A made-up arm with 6 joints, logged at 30 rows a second.
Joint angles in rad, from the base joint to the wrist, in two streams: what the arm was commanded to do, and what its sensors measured. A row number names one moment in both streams.
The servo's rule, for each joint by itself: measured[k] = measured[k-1] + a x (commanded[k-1-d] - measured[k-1]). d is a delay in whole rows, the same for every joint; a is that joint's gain. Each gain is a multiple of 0.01, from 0.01 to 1. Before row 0 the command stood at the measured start. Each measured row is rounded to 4 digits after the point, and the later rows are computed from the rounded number. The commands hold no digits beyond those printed.
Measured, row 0:
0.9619 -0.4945 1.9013 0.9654 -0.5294 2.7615
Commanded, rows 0 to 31:
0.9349 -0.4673 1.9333 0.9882 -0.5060 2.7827
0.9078 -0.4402 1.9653 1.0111 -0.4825 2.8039
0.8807 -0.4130 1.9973 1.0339 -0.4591 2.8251
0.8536 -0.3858 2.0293 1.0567 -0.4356 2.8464
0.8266 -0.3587 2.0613 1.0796 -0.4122 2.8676
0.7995 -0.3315 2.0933 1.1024 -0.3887 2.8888
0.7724 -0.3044 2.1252 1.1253 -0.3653 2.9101
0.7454 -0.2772 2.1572 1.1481 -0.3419 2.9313
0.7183 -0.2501 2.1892 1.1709 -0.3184 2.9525
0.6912 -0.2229 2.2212 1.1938 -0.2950 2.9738
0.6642 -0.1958 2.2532 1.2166 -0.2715 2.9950
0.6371 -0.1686 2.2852 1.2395 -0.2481 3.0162
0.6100 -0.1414 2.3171 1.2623 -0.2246 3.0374
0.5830 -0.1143 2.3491 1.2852 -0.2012 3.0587
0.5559 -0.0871 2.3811 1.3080 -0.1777 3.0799
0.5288 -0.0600 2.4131 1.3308 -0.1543 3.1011
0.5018 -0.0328 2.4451 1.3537 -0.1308 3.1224
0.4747 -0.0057 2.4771 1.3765 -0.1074 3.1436
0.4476 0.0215 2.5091 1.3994 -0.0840 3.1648
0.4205 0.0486 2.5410 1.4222 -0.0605 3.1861
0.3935 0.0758 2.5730 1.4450 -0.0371 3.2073
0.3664 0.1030 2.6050 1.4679 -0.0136 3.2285
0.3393 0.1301 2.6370 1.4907 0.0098 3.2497
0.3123 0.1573 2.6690 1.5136 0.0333 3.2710
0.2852 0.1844 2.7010 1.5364 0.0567 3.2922
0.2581 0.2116 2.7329 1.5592 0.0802 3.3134
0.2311 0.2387 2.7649 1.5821 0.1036 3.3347
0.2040 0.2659 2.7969 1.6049 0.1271 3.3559
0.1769 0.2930 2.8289 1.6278 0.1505 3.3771
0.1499 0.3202 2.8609 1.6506 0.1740 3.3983
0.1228 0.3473 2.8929 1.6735 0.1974 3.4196
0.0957 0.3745 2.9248 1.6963 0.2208 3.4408
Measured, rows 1 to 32:
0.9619 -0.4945 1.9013 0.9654 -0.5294 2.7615
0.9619 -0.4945 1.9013 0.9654 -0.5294 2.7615
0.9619 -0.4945 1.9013 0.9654 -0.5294 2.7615
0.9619 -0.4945 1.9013 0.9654 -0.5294 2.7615
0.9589 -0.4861 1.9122 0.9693 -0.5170 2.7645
0.9533 -0.4719 1.9303 0.9764 -0.4987 2.7700
0.9453 -0.4536 1.9531 0.9862 -0.4777 2.7777
0.9352 -0.4326 1.9790 0.9982 -0.4554 2.7873
0.9233 -0.4097 2.0070 1.0120 -0.4325 2.7985
0.9097 -0.3855 2.0363 1.0274 -0.4093 2.8111
0.8946 -0.3604 2.0665 1.0440 -0.3860 2.8250
0.8782 -0.3346 2.0973 1.0617 -0.3626 2.8399
0.8606 -0.3084 2.1285 1.0803 -0.3392 2.8557
0.8420 -0.2819 2.1600 1.0996 -0.3158 2.8722
0.8224 -0.2552 2.1917 1.1195 -0.2923 2.8894
0.8020 -0.2284 2.2235 1.1399 -0.2689 2.9072
0.7809 -0.2014 2.2553 1.1607 -0.2454 2.9254
0.7591 -0.1744 2.2872 1.1819 -0.2220 2.9441
0.7367 -0.1473 2.3191 1.2033 -0.1985 2.9631
0.7138 -0.1202 2.3511 1.2250 -0.1751 2.9824
0.6905 -0.0931 2.3831 1.2469 -0.1516 3.0020
0.6668 -0.0660 2.4151 1.2689 -0.1282 3.0218
0.6427 -0.0389 2.4471 1.2911 -0.1048 3.0418
0.6183 -0.0118 2.4790 1.3134 -0.0813 3.0620
0.5936 0.0154 2.5110 1.3358 -0.0579 3.0823
0.5686 0.0426 2.5430 1.3583 -0.0344 3.1028
0.5434 0.0697 2.5750 1.3808 -0.0110 3.1234
0.5180 0.0969 2.6070 1.4034 0.0125 3.1441
0.4924 0.1240 2.6390 1.4260 0.0359 3.1648
0.4666 0.1512 2.6709 1.4486 0.0594 3.1856
0.4407 0.1783 2.7029 1.4713 0.0828 3.2065
0.4147 0.2055 2.7349 1.4940 0.1063 3.2274
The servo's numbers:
d 4
a 0.11 0.31 0.34 0.17 0.53 0.14

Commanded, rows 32 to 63:
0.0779 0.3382 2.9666 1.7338 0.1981 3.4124
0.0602 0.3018 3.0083 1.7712 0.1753 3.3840
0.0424 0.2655 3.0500 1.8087 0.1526 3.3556
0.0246 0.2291 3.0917 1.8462 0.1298 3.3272
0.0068 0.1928 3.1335 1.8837 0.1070 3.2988
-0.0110 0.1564 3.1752 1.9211 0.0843 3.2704
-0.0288 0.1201 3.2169 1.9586 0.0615 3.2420
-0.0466 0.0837 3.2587 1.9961 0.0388 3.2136
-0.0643 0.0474 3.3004 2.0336 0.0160 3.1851
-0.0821 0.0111 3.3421 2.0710 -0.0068 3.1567
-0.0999 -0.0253 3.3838 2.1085 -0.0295 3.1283
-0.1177 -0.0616 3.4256 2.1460 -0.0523 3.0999
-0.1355 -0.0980 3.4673 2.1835 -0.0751 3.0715
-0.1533 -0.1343 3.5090 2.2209 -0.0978 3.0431
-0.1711 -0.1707 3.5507 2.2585 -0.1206 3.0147
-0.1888 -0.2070 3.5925 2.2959 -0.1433 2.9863
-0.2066 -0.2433 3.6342 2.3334 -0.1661 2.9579
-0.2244 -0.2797 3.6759 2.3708 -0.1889 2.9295
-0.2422 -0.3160 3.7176 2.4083 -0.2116 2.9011
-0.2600 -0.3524 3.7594 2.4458 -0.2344 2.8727
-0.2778 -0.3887 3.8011 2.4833 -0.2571 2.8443
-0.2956 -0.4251 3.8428 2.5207 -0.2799 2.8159
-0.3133 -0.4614 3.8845 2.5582 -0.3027 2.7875
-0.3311 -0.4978 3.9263 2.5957 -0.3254 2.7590
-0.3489 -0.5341 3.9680 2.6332 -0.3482 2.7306
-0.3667 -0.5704 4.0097 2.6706 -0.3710 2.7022
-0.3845 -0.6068 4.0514 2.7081 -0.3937 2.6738
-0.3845 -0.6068 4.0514 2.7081 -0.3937 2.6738
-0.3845 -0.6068 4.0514 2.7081 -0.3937 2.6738
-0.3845 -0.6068 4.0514 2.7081 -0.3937 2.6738
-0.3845 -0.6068 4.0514 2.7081 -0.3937 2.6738
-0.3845 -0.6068 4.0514 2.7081 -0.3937 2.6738
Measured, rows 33 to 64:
0.3885 0.2326 2.7669 1.5167 0.1297 3.2484
0.3623 0.2598 2.7989 1.5395 0.1532 3.2694
0.3360 0.2869 2.8309 1.5623 0.1766 3.2904
0.3096 0.3141 2.8628 1.5851 0.2000 3.3115
0.2841 0.3216 2.8981 1.6104 0.1990 3.3256
0.2595 0.3155 2.9356 1.6377 0.1864 3.3338
0.2356 0.3000 2.9745 1.6668 0.1685 3.3369
0.2124 0.2780 3.0143 1.6973 0.1480 3.3355
0.1898 0.2516 3.0548 1.7290 0.1263 3.3304
0.1677 0.2221 3.0957 1.7617 0.1040 3.3220
0.1461 0.1905 3.1369 1.7952 0.0815 3.3108
0.1249 0.1574 3.1783 1.8294 0.0589 3.2972
0.1041 0.1233 3.2198 1.8641 0.0362 3.2815
0.0836 0.0885 3.2614 1.8993 0.0134 3.2640
0.0634 0.0532 3.3030 1.9349 -0.0093 3.2450
0.0435 0.0176 3.3447 1.9708 -0.0321 3.2247
0.0238 -0.0182 3.3864 2.0070 -0.0549 3.2033
0.0043 -0.0542 3.4281 2.0434 -0.0776 3.1809
-0.0150 -0.0903 3.4698 2.0800 -0.1004 3.1576
-0.0341 -0.1265 3.5115 2.1167 -0.1231 3.1336
-0.0531 -0.1627 3.5532 2.1535 -0.1459 3.1090
-0.0719 -0.1990 3.5949 2.1904 -0.1687 3.0839
-0.0906 -0.2353 3.6366 2.2274 -0.1914 3.0583
-0.1092 -0.2716 3.6784 2.2645 -0.2142 3.0323
-0.1277 -0.3079 3.7201 2.3017 -0.2369 3.0060
-0.1462 -0.3442 3.7618 2.3389 -0.2597 2.9794
-0.1646 -0.3805 3.8035 2.3762 -0.2825 2.9525
-0.1829 -0.4169 3.8453 2.4135 -0.3052 2.9254
-0.2012 -0.4532 3.8870 2.4508 -0.3280 2.8981
-0.2194 -0.4895 3.9287 2.4882 -0.3508 2.8707
-0.2376 -0.5259 3.9704 2.5256 -0.3735 2.8431
-0.2538 -0.5510 3.9979 2.5566 -0.3842 2.8194

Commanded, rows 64 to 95:
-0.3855 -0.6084 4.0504 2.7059 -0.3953 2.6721
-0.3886 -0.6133 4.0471 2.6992 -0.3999 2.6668
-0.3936 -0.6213 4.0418 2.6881 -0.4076 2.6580
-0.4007 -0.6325 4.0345 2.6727 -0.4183 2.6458
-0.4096 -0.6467 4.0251 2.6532 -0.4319 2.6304
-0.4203 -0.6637 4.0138 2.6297 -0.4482 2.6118
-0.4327 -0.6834 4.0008 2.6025 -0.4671 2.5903
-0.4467 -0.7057 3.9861 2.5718 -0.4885 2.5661
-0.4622 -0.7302 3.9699 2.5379 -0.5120 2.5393
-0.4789 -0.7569 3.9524 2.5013 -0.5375 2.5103
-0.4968 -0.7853 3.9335 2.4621 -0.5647 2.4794
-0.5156 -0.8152 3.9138 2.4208 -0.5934 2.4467
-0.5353 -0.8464 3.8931 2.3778 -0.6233 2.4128
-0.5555 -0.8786 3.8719 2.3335 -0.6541 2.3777
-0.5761 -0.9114 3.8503 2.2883 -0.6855 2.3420
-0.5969 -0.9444 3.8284 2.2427 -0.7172 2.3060
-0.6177 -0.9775 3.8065 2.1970 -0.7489 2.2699
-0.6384 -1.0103 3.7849 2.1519 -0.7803 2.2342
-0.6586 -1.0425 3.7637 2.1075 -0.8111 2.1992
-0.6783 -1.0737 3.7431 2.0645 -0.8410 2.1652
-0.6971 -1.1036 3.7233 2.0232 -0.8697 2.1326
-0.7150 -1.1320 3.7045 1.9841 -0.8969 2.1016
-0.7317 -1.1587 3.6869 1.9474 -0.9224 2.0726
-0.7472 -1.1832 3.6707 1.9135 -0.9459 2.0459
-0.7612 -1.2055 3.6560 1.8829 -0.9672 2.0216
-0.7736 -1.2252 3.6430 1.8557 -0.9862 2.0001
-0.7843 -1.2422 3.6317 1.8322 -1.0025 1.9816
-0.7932 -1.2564 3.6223 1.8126 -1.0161 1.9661
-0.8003 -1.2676 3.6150 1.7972 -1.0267 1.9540
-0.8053 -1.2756 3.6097 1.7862 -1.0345 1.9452
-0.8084 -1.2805 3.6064 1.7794 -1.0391 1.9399
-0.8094 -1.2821 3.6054 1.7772 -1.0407 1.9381
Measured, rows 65 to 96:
-0.2682 -0.5683 4.0161 2.5824 -0.3892 2.7990
-0.2810 -0.5802 4.0281 2.6038 -0.3916 2.7815
-0.2924 -0.5884 4.0360 2.6215 -0.3927 2.7664
-0.3025 -0.5941 4.0412 2.6362 -0.3932 2.7534
-0.3116 -0.5985 4.0443 2.6480 -0.3943 2.7420
-0.3201 -0.6031 4.0453 2.6567 -0.3973 2.7315
-0.3282 -0.6087 4.0441 2.6620 -0.4028 2.7212
-0.3362 -0.6161 4.0408 2.6638 -0.4110 2.7106
-0.3443 -0.6256 4.0355 2.6620 -0.4221 2.6994
-0.3527 -0.6374 4.0281 2.6565 -0.4359 2.6871
-0.3615 -0.6517 4.0188 2.6473 -0.4524 2.6735
-0.3709 -0.6684 4.0077 2.6345 -0.4715 2.6585
-0.3809 -0.6876 3.9948 2.6181 -0.4930 2.6418
-0.3917 -0.7091 3.9804 2.5982 -0.5166 2.6234
-0.4033 -0.7327 3.9645 2.5751 -0.5421 2.6032
-0.4157 -0.7583 3.9473 2.5489 -0.5693 2.5813
-0.4289 -0.7856 3.9289 2.5198 -0.5979 2.5577
-0.4428 -0.8144 3.9095 2.4881 -0.6277 2.5325
-0.4575 -0.8445 3.8894 2.4541 -0.6583 2.5058
-0.4728 -0.8755 3.8687 2.4182 -0.6895 2.4778
-0.4887 -0.9071 3.8476 2.3806 -0.7210 2.4487
-0.5052 -0.9391 3.8263 2.3417 -0.7524 2.4187
-0.5221 -0.9712 3.8050 2.3019 -0.7835 2.3880
-0.5393 -1.0030 3.7840 2.2615 -0.8140 2.3568
-0.5567 -1.0342 3.7634 2.2210 -0.8435 2.3254
-0.5741 -1.0645 3.7434 2.1807 -0.8718 2.2941
-0.5914 -1.0937 3.7242 2.1410 -0.8986 2.2631
-0.6085 -1.1214 3.7060 2.1023 -0.9237 2.2327
-0.6253 -1.1475 3.6890 2.0650 -0.9468 2.2031
-0.6416 -1.1716 3.6734 2.0294 -0.9677 2.1747
-0.6573 -1.1935 3.6592 1.9959 -0.9861 2.1477
-0.6722 -1.2130 3.6467 1.9647 -1.0020 2.1223

